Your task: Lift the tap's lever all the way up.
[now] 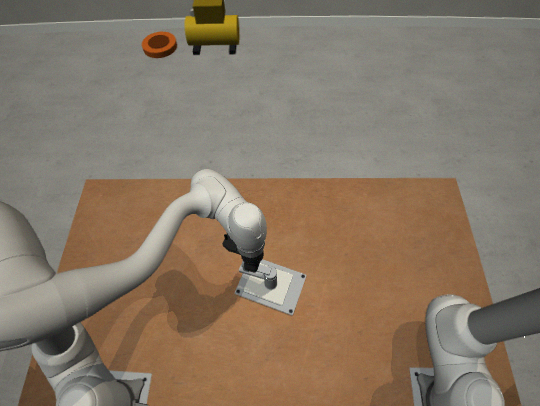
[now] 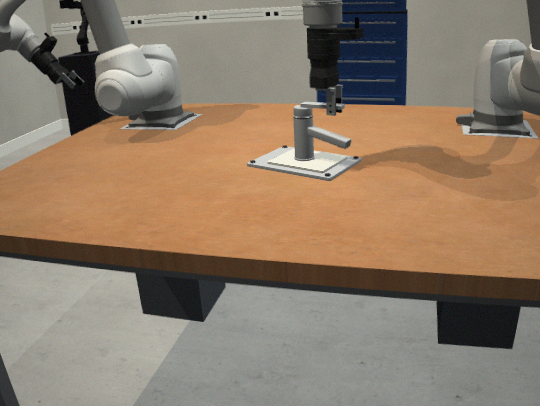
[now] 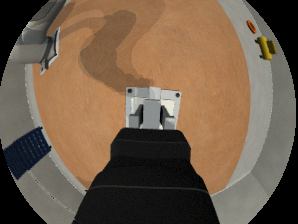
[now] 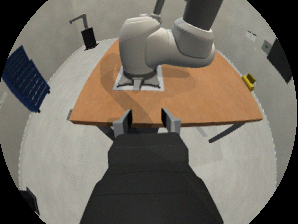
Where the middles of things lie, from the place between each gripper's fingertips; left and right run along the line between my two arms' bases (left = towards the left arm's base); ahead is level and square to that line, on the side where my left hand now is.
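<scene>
My left hand [image 2: 334, 113]: 60 mm to the left of the grey tap [image 2: 303, 157], 20 mm beyond it, 40 mm above it. Mounting plate [image 2: 261, 162], from my left hand: 80 mm to the right, 30 mm behind, 150 mm below. By its middle, the plate is nearer to my left hand than to my right hand. Going by their middles, grey tap nearest to my left hand of the things named here.
Mounting plate, from my right hand [image 2: 78, 85]: 400 mm ahead, 920 mm to the left, 150 mm below. Grey tap, from my right hand: 410 mm ahead, 940 mm to the left, 50 mm below.
</scene>
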